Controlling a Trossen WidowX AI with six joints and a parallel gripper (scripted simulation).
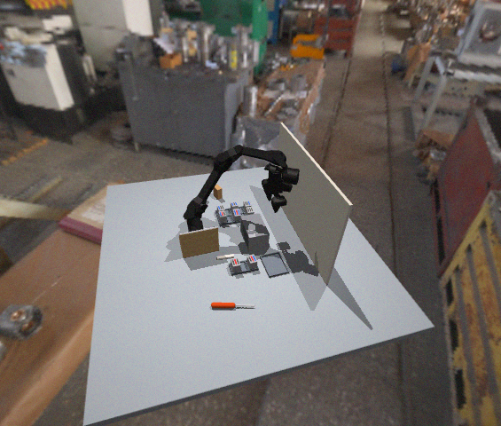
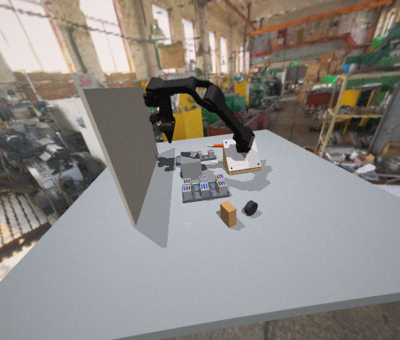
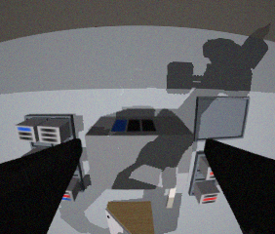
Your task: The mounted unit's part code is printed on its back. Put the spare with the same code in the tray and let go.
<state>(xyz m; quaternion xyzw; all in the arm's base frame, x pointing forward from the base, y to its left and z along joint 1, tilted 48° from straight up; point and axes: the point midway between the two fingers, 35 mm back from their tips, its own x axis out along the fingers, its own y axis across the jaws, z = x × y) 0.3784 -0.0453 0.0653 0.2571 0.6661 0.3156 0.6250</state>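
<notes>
My gripper tip is 23 cm to the right of the grey spare, 16 cm above it and 7 cm past it. From my gripper tip the other things lie so: dark tray: 20 cm below, 19 cm to the right, 3 cm behind; tall wall panel: 15 cm ahead, 3 cm above, 1 cm to the left; grey mounted unit: 15 cm below, 8 cm behind.
</notes>
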